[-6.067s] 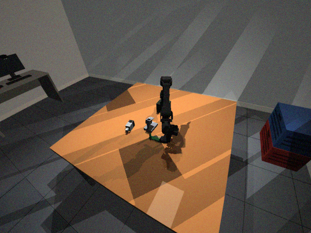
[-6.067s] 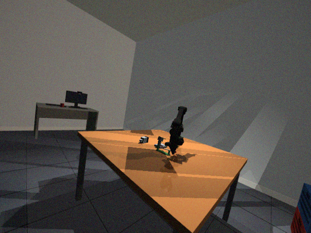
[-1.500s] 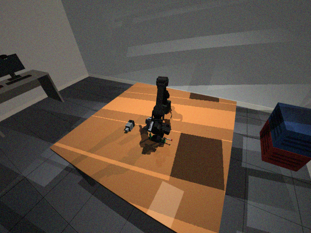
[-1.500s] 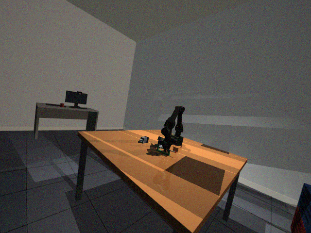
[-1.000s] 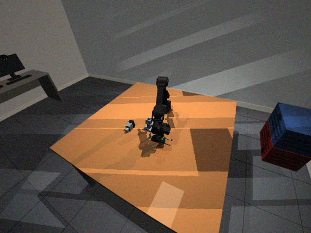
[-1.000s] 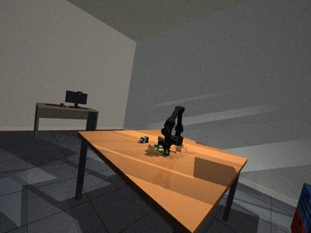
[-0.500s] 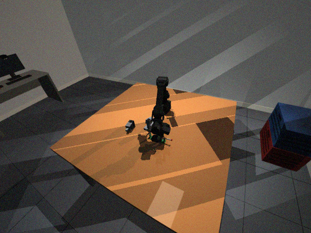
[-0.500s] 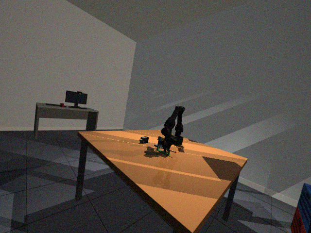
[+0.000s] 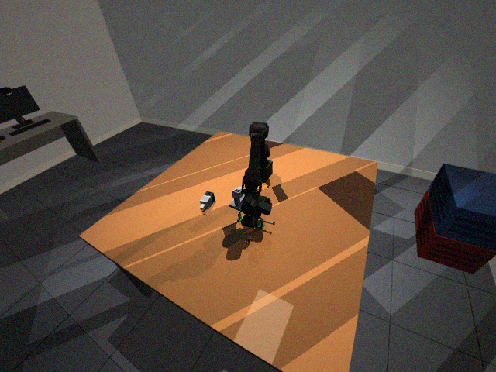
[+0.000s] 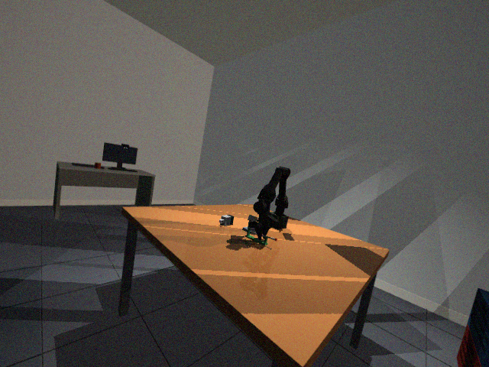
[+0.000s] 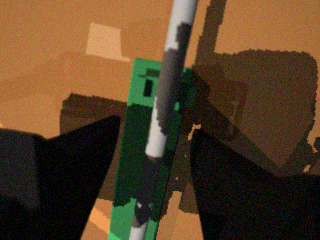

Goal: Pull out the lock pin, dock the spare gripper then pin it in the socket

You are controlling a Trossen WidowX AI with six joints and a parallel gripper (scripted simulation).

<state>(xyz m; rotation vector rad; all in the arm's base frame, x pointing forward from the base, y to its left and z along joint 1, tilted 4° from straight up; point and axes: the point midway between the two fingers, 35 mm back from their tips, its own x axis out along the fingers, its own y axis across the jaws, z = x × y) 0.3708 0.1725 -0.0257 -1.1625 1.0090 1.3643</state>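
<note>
Right now my gripper tip is 4 cm to the left of the green mount. Also, from my gripper tip: spare gripper (1 cm ahead, 31 cm to the right, 1 cm above).
</note>
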